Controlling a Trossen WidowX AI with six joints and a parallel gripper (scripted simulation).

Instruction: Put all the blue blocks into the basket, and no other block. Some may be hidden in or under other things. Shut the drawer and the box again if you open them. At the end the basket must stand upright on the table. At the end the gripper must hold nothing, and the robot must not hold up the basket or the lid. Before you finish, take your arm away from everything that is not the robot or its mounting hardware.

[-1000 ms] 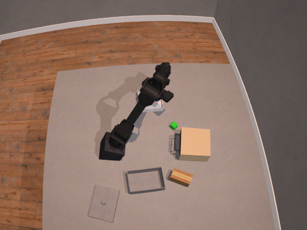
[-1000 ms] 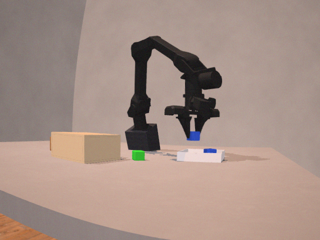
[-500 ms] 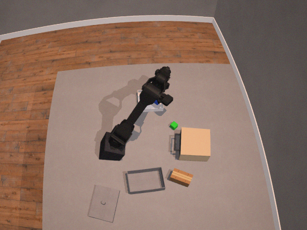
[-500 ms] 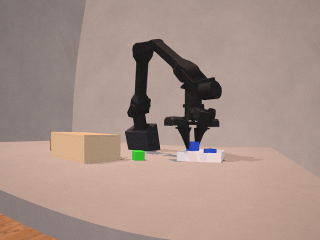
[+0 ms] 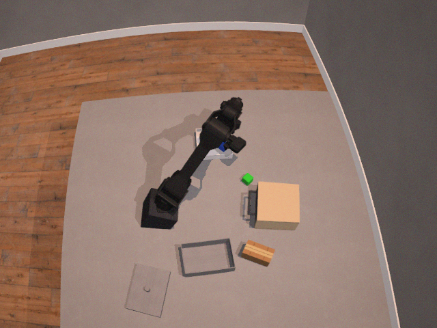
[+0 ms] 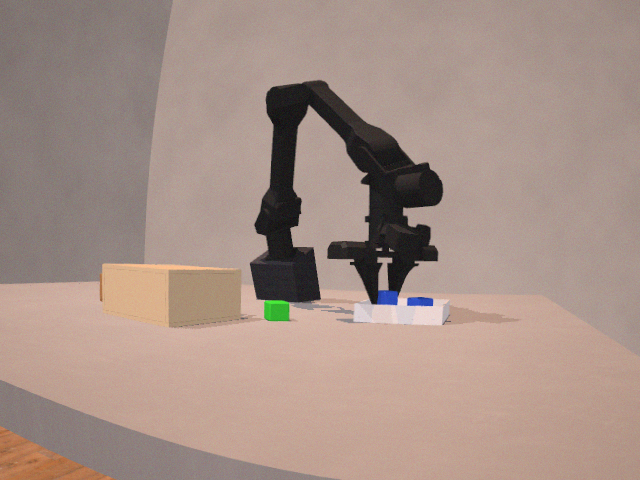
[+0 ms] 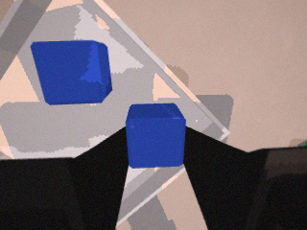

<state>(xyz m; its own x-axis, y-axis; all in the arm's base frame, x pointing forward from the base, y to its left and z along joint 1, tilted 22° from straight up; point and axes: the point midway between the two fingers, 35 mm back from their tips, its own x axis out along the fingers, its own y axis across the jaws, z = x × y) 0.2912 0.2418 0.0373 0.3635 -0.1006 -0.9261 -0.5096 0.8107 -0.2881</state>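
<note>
My hand is 44 cm past the knobbed lid, 52 cm to the left of it and 4 cm above it. From my hand the other things lie so: green block (5 cm ahead, 17 cm to the right, 5 cm below); then white basket (3 cm behind, 4 cm to the left, 5 cm below); then tan drawer cabinet (13 cm ahead, 33 cm to the right, 2 cm below).
</note>
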